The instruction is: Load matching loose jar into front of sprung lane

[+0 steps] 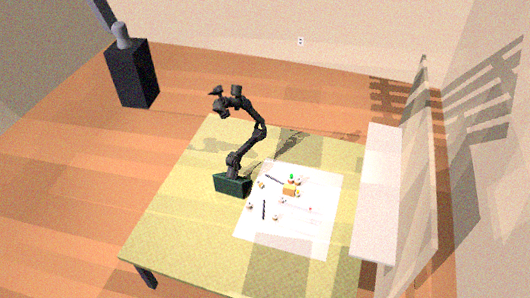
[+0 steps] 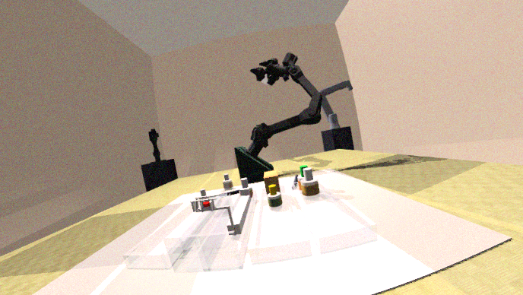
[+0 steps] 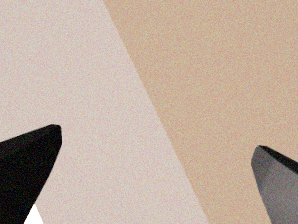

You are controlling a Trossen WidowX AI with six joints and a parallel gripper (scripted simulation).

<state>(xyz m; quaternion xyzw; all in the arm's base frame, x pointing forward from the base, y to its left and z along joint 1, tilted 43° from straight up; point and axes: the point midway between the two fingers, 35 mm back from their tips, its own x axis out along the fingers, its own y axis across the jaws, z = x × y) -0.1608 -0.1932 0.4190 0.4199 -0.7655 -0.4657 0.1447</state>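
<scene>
The brown box is 47 cm ahead of my gripper tip, 9 cm to the right of it and 55 cm below it. Also, from my gripper tip: red block: 61 cm ahead, 23 cm to the right, 52 cm below.
</scene>
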